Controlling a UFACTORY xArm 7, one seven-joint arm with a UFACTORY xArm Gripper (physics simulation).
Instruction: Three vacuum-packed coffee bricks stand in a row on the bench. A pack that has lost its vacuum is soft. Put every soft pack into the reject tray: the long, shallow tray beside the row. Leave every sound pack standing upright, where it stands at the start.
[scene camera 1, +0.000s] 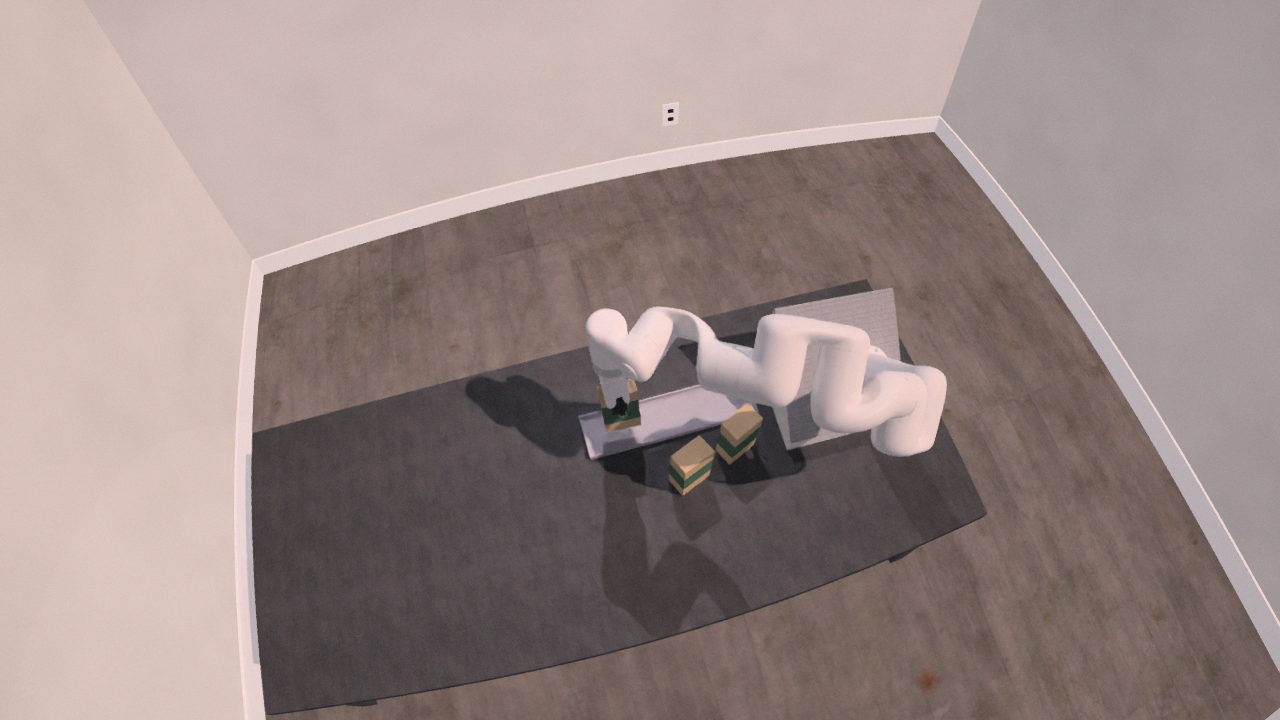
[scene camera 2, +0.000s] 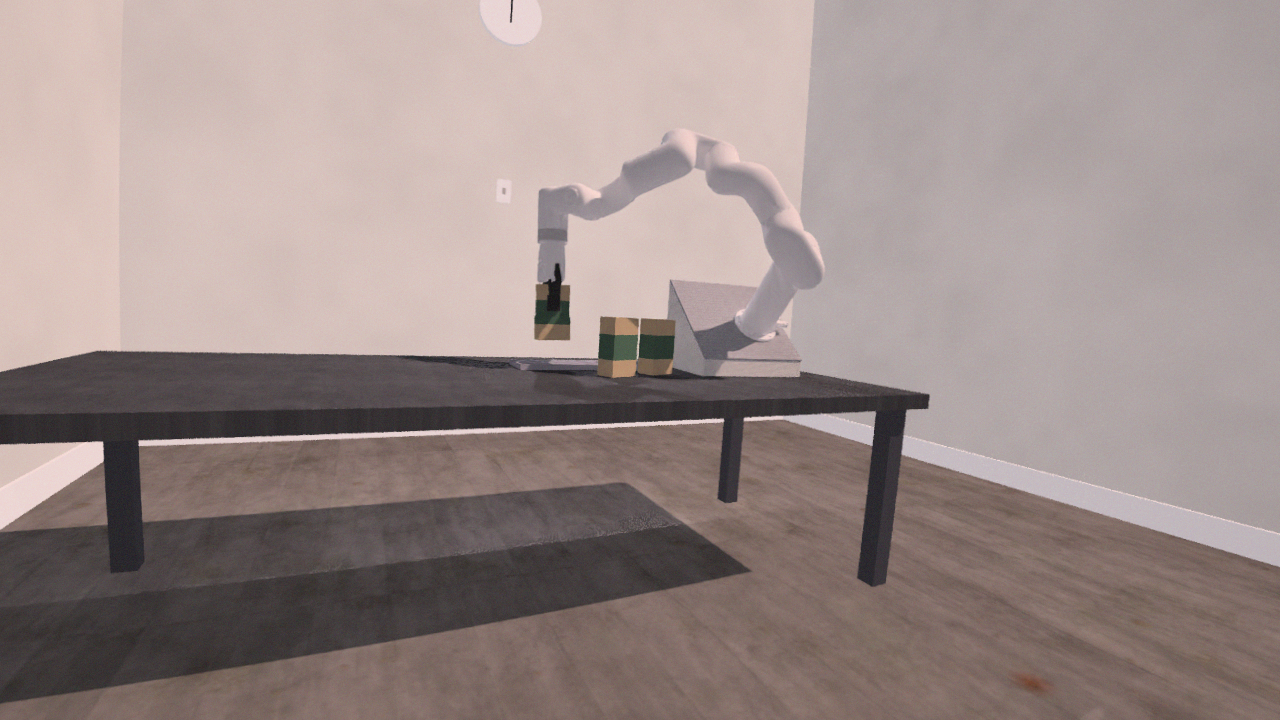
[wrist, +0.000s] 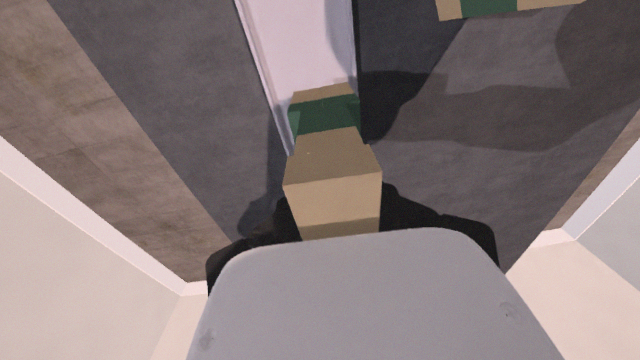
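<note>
My gripper is shut on a tan coffee brick with a green band. The held brick is upright and in the air, above the left end of the reject tray. Its sides look pinched in at the green band. The long, shallow, pale reject tray lies on the bench beside the row. A second brick stands upright on the bench. A third brick stands upright to its right. In the wrist view the fingertips are hidden behind the held brick.
The dark bench carries the tray and the two standing bricks. The arm's sloped grey base stands at the right end. The arm reaches over the right part of the tray. A wall is behind the bench.
</note>
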